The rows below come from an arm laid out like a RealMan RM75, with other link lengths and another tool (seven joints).
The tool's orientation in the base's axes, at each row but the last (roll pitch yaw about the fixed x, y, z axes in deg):
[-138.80, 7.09, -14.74]
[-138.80, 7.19, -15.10]
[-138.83, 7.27, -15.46]
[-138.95, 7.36, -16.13]
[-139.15, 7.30, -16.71]
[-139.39, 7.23, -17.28]
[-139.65, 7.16, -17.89]
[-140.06, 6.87, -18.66]
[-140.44, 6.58, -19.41]
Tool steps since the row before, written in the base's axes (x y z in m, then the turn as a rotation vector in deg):
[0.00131, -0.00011, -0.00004, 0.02, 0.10, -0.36]
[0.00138, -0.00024, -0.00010, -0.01, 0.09, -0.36]
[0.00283, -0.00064, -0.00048, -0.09, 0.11, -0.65]
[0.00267, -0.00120, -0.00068, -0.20, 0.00, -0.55]
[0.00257, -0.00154, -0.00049, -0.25, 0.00, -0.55]
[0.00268, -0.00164, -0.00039, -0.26, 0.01, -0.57]
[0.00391, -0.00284, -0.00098, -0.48, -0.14, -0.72]
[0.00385, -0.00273, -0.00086, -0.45, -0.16, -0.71]
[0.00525, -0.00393, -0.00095, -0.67, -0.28, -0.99]
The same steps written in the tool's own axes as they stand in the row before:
[0.00129, -0.00025, 0.00006, 0.04, 0.16, 0.34]
[0.00140, -0.00015, 0.00003, 0.01, 0.17, 0.33]
[0.00294, -0.00003, 0.00017, -0.03, 0.37, 0.55]
[0.00296, 0.00051, -0.00004, -0.12, 0.42, 0.39]
[0.00294, 0.00063, -0.00039, -0.17, 0.43, 0.39]
[0.00307, 0.00059, -0.00050, -0.18, 0.44, 0.41]
[0.00468, 0.00140, -0.00067, -0.32, 0.71, 0.40]
[0.00459, 0.00124, -0.00063, -0.29, 0.71, 0.39]
[0.00633, 0.00166, -0.00107, -0.42, 1.04, 0.50]

